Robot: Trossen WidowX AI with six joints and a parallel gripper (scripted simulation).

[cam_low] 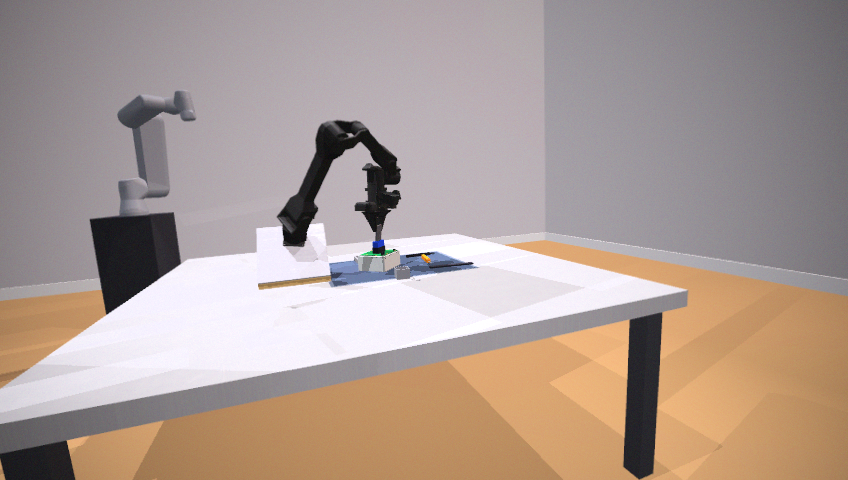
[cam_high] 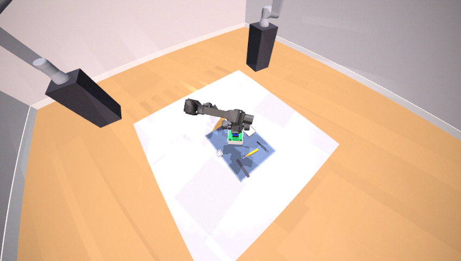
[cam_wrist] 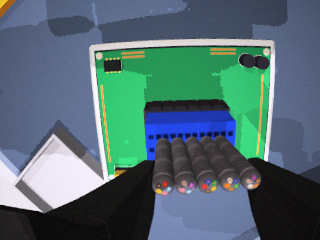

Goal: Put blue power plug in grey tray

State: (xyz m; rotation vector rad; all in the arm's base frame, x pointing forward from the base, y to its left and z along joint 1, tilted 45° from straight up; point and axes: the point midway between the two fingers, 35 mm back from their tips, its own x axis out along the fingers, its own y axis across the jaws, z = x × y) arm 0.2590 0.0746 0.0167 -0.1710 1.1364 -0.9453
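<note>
Right now the blue power plug is 40 mm below my gripper tip. The rest, counted from my gripper tip: blue mat: 120 mm below, 50 mm ahead, 10 mm to the left; then dark bar: 230 mm ahead, 120 mm below, 70 mm to the right.
</note>
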